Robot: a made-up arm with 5 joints.
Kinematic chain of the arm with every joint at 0, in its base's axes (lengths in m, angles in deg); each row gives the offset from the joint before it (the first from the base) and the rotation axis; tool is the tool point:
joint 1: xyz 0 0 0.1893 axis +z
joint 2: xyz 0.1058 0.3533 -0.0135 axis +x
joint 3: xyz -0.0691 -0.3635 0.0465 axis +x
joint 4: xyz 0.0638 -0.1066 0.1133 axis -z
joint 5: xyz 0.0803 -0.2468 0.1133 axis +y
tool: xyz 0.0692 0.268 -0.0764
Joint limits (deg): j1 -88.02..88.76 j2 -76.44..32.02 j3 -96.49..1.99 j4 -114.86..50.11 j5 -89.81..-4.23
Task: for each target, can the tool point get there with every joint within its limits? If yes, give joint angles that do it. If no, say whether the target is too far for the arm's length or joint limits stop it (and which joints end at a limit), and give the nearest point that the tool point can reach.
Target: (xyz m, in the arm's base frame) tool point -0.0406 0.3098 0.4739
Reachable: yes | joints 67.53 -14.33 -62.77 13.93 -18.48
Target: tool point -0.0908 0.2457 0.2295
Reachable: yes | joints 60.93 14.88 -62.79 -61.08 -46.00
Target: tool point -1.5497 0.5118 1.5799
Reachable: no: too far | nearest point -0.5884 0.2302 0.7735 | short by 1.286 m
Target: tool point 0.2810 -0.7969 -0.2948
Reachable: no: joint limits stop it (at a limit: joint 2, joint 3, joint 4) | nearest point 0.1238 -0.3511 0.0665 | short by 0.595 m
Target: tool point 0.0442 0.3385 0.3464
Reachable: yes | joints 39.74 -22.74 -73.01 -26.87 -30.74
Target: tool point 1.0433 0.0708 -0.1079
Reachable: no: joint limits stop it (at a limit: joint 2, joint 4, joint 5) | nearest point 0.6127 0.0416 0.2856 | short by 0.584 m
